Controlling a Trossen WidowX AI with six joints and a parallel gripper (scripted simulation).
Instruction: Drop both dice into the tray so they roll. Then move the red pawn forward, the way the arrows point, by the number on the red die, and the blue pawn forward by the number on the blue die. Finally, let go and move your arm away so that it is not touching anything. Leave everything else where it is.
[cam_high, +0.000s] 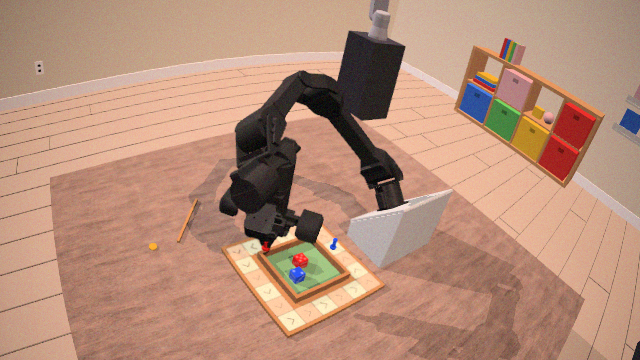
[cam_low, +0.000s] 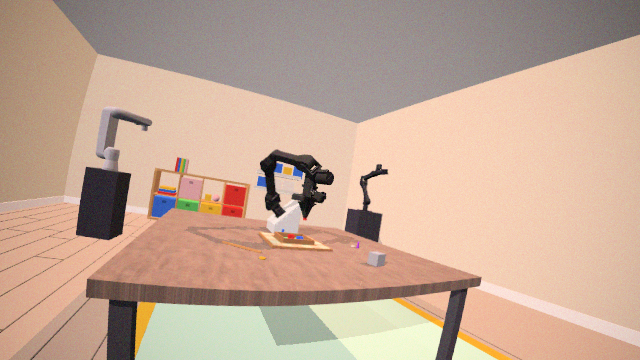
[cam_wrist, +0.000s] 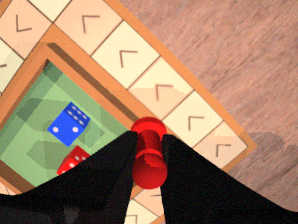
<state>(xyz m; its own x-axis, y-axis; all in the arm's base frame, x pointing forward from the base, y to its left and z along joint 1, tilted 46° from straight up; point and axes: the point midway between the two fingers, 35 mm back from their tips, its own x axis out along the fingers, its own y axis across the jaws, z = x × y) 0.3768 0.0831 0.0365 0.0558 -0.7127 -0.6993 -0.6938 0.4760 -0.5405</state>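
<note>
The blue pawn lies 22 cm behind my gripper tip, 11 cm below it and 4 cm to the right of it. Also, from my gripper tip: wooden stick (26 cm to the right, 14 cm below, 9 cm ahead); red pawn (1 cm above); green tray (13 cm below, 11 cm behind, 1 cm to the right).
</note>
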